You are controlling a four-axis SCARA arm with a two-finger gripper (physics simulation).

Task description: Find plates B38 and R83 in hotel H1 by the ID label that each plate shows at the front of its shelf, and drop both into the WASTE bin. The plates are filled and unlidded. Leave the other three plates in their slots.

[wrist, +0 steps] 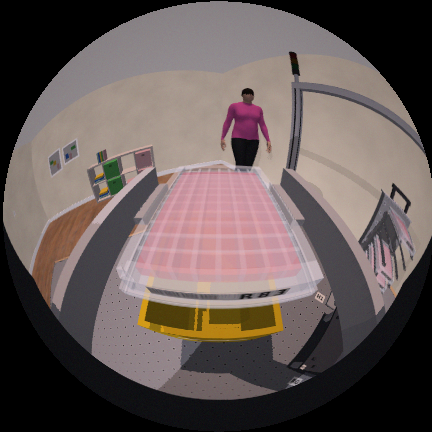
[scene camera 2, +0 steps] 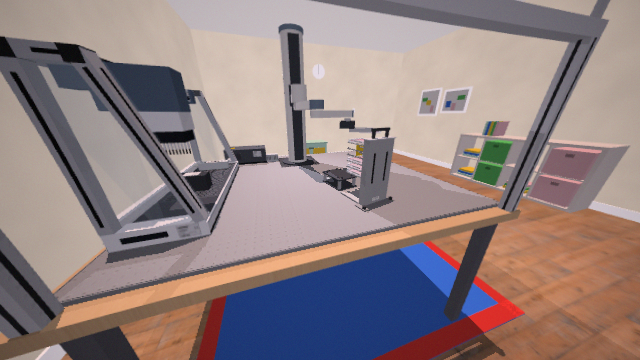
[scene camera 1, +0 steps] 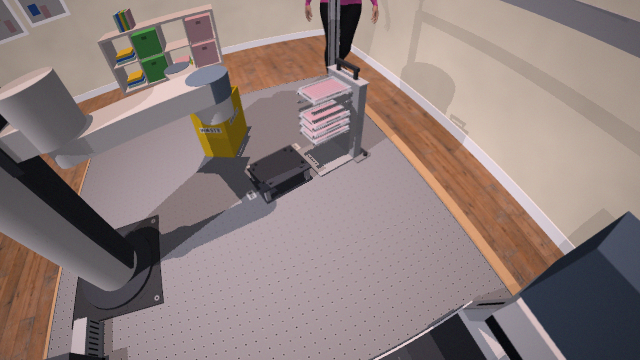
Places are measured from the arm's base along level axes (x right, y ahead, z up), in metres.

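Where they show: gripper, fingertip midpoint: point(wrist: 218, 175); arm's base at its link origin: point(scene camera 2: 297, 162) point(scene camera 1: 120, 269).
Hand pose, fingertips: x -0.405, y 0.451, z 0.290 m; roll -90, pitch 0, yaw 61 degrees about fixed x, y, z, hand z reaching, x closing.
Observation:
Each offset is from my fingertips to the top centre of the thing. "*": to the spot under its first point.
My gripper point(wrist: 218, 175) is shut on filled, unlidded pink plate R83 @[dy -0.012, dx +0.021, dz -0.003 m] point(wrist: 220, 240), gripped along both long sides and level. Its front label reads R83. The yellow WASTE bin @[dy -0.015, dx +0.012, dz -0.077 m] point(scene camera 1: 216, 142) point(wrist: 250, 334) is below the plate in the wrist view, its opening partly covered by the plate. In scene camera 1 the arm's end is over the bin and hides the gripper and R83. Hotel H1 point(scene camera 1: 359, 117) point(scene camera 2: 377, 172) holds a pink plate @[dy +0.291, dx +0.236, dz -0.011 m] point(scene camera 1: 325, 90) at the top and several lower down. Their labels are not readable, so I cannot tell whether B38 is among them.
A black stand point(scene camera 1: 280, 165) point(scene camera 2: 340, 175) point(wrist: 322, 345) is on the table between the arm's base and the hotel. A framed machine @[* dy +0.327, dx +0.942, dz +0.129 m] point(scene camera 2: 145, 100) is at the table's other side. A person point(wrist: 246, 120) in a magenta top stands beyond the table, near a shelf unit point(scene camera 1: 118, 72).

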